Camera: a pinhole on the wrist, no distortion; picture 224 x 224 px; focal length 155.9 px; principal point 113.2 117.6 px. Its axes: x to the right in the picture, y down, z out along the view. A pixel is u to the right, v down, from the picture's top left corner.
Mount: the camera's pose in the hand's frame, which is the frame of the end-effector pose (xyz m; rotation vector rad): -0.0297 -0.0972 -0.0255 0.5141 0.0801 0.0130
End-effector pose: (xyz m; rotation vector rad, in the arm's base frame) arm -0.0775 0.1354 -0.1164 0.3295 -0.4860 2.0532
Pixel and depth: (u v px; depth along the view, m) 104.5 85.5 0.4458
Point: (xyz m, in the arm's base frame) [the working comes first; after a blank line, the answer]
In the camera's frame: -0.0249 -0.0918 0.4458

0.2871 0.1530 0.2380
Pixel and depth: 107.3 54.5 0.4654
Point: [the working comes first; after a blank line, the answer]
In the camera's frame: -0.0176 -0.1884 0.4654

0.3630 0.2162 0.2332
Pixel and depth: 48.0 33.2 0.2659
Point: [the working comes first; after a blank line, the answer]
In the camera's frame: -0.1112 -0.1440 0.2659

0.2965 0.1401 0.0324
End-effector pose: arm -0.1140 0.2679 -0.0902 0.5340 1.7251 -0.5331
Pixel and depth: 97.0 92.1 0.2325
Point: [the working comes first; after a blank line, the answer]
In the camera's frame: -0.0242 -0.0380 0.2325

-0.1340 -0.0253 -0.0708
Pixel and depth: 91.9 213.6 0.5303
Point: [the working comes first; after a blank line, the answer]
In the camera's frame: -0.0725 0.3265 0.5303

0.3122 -0.1614 -0.1507
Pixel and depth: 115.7 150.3 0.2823
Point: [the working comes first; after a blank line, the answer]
In the camera's frame: 0.0045 0.0592 0.2823

-0.0353 -0.0288 -0.1255
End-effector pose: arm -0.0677 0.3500 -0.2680 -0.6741 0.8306 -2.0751
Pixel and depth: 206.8 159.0 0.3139
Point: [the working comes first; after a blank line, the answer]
In the camera's frame: 0.1885 0.0834 0.3139

-0.0603 0.1930 0.0696
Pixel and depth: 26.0 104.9 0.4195
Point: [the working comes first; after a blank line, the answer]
In the camera's frame: -0.2346 -0.0342 0.4195

0.1340 0.5899 0.1628
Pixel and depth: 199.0 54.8 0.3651
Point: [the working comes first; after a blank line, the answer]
In the camera's frame: 0.2009 -0.1471 0.3651

-0.2222 0.3113 0.1947
